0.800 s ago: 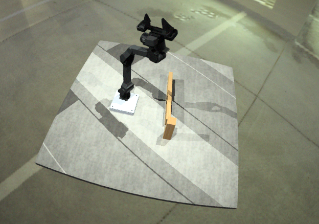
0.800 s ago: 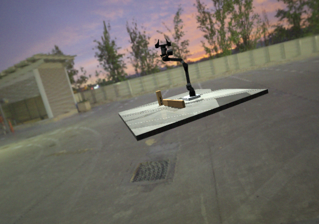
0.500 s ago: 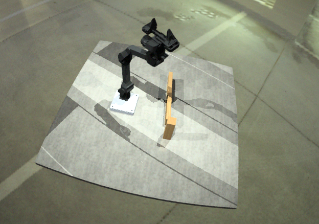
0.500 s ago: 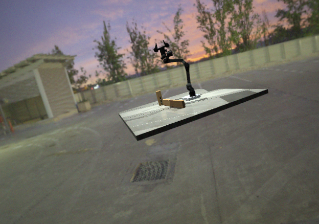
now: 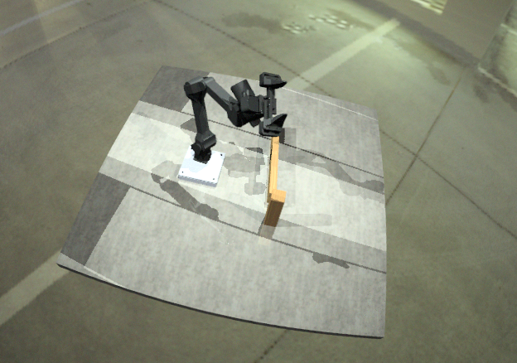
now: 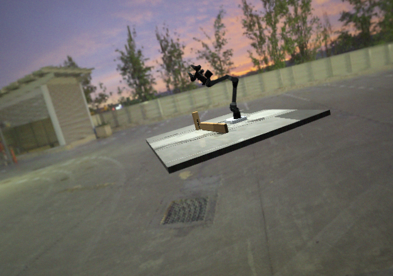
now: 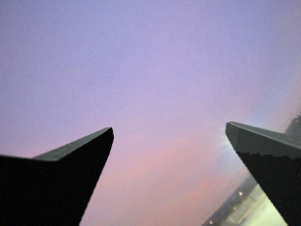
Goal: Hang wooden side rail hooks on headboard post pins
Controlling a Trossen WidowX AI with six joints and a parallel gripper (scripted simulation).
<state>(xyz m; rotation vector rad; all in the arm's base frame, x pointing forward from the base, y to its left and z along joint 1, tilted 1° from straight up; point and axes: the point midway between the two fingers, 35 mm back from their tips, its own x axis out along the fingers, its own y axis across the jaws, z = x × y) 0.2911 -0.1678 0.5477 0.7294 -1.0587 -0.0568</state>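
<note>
Now: gripper tip 52 cm above the wooden headboard post and 6 cm short of it.
</note>
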